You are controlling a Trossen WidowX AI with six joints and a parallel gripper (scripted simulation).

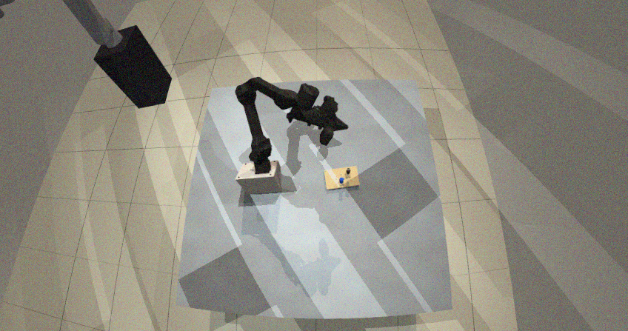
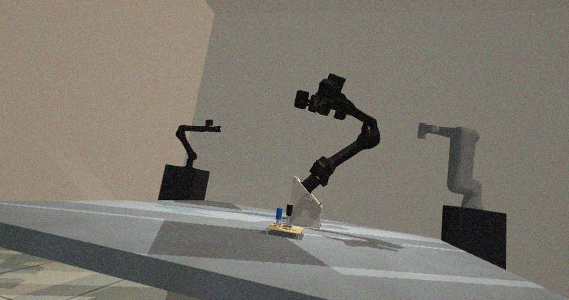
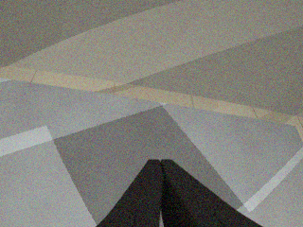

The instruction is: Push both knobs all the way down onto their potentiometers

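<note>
My gripper tip is 35 cm above the blue knob, 7 cm to the left of it and 2 cm past it.
</note>
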